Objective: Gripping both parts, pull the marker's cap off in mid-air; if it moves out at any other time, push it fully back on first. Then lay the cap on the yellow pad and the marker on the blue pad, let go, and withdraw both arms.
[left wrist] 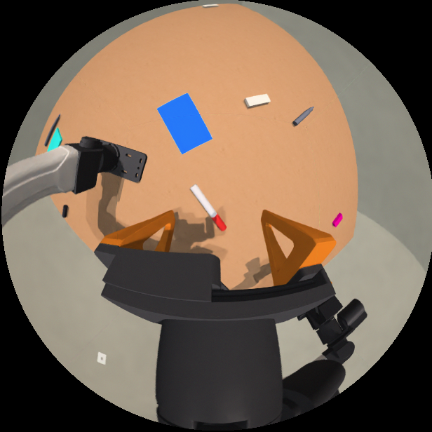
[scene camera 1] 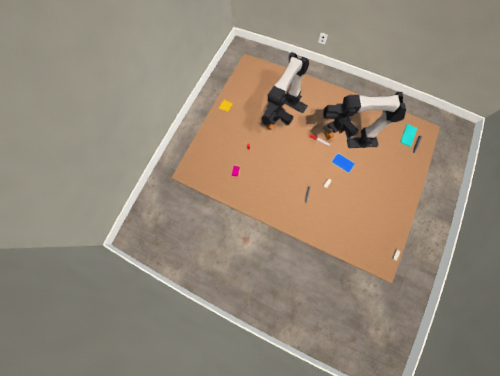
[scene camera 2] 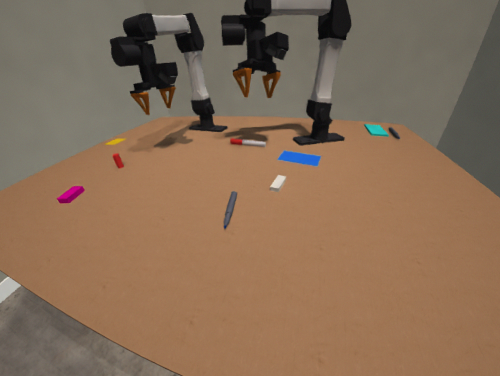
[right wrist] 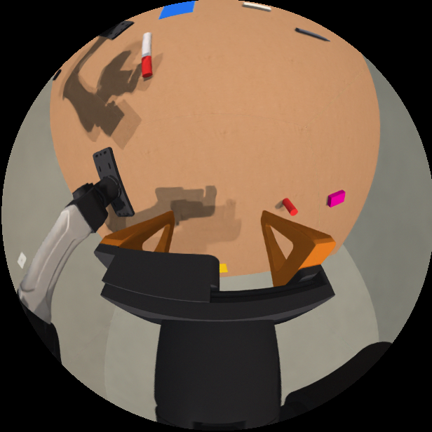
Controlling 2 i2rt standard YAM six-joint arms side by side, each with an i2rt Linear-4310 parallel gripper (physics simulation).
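Pixels of known places: left gripper, fingertip midpoint: (scene camera 1: 333,136) (scene camera 2: 258,97); right gripper, fingertip midpoint: (scene camera 1: 273,122) (scene camera 2: 158,111); left arm's base, link origin: (scene camera 1: 362,142) (scene camera 2: 318,139); right arm's base, link origin: (scene camera 1: 292,103) (scene camera 2: 207,128).
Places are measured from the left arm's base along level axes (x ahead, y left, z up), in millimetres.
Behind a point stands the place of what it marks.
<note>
The white marker (scene camera 1: 323,142) @[y -261, x -10, z 16 mm] (scene camera 2: 254,143) @[y -263, x -8, z 13 mm] (left wrist: 203,200) (right wrist: 146,45) lies on the table with its red cap (scene camera 1: 313,136) @[y -323, x -54, z 21 mm] (scene camera 2: 236,142) @[y -325, x -46, z 12 mm] (left wrist: 219,222) (right wrist: 146,66) on one end. My left gripper (scene camera 2: 258,96) @[y -253, x 26, z 178 mm] (left wrist: 217,214) is open and hangs above the table; in the left wrist view the marker lies below, between the lines of its fingers. My right gripper (scene camera 2: 158,111) @[y -588, x -97, z 151 mm] (right wrist: 217,215) is open and empty, high above the table. The blue pad (scene camera 1: 343,163) @[y -146, x 136, z 1 mm] (scene camera 2: 299,158) @[y -149, x 137, z 1 mm] (left wrist: 184,123) (right wrist: 177,9) lies near the marker's white end. The yellow pad (scene camera 1: 225,105) @[y -904, x -348, z 0 mm] (scene camera 2: 115,142) @[y -894, x -327, z 1 mm] (right wrist: 223,268) lies at the far left in scene camera 1.
A loose red cylinder (scene camera 1: 248,146) @[y -750, x 0, z 46 mm] (scene camera 2: 118,160) @[y -745, x 2, z 28 mm] (right wrist: 290,206) and a magenta block (scene camera 1: 235,171) @[y -842, x 154, z 15 mm] (scene camera 2: 71,194) @[y -828, x 164, z 15 mm] (left wrist: 337,220) (right wrist: 336,198) lie at the left. A white block (scene camera 1: 327,183) @[y -269, x 265, z 12 mm] (scene camera 2: 278,183) @[y -271, x 273, z 12 mm] and a grey pen (scene camera 1: 307,194) @[y -400, x 328, z 13 mm] (scene camera 2: 230,209) @[y -399, x 340, z 14 mm] lie beyond the blue pad. A teal pad (scene camera 1: 409,135) @[y 325, x -34, z 8 mm] (scene camera 2: 376,130) @[y 312, x -21, z 8 mm] lies far right.
</note>
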